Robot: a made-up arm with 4 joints.
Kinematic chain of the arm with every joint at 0, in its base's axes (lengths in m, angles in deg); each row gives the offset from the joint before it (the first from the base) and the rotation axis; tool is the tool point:
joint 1: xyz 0 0 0.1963 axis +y
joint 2: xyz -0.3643 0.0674 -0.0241 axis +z
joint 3: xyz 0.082 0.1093 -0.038 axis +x
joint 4: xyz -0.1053 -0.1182 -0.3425 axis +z
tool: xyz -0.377 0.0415 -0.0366
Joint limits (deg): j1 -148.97..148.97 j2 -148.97..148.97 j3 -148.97..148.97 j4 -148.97..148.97
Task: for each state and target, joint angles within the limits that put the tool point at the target. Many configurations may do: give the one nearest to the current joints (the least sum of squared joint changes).
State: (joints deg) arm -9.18 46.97 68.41 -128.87
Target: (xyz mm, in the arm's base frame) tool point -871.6 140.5 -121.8
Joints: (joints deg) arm -17.03 91.96 59.03 -101.46
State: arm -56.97 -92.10 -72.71 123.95
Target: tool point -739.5 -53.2 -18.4
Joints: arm -44.87 -91.86 -85.22 120.23
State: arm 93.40 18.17 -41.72 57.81
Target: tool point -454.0 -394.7 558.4
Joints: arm 67.35 17.77 -20.28 53.93
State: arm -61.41 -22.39 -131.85 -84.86
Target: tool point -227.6 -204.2 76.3
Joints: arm -62.67 2.40 -148.89 -109.51
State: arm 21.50 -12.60 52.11 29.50
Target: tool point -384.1 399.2 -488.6
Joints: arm -13.01 -30.69 54.07 47.07
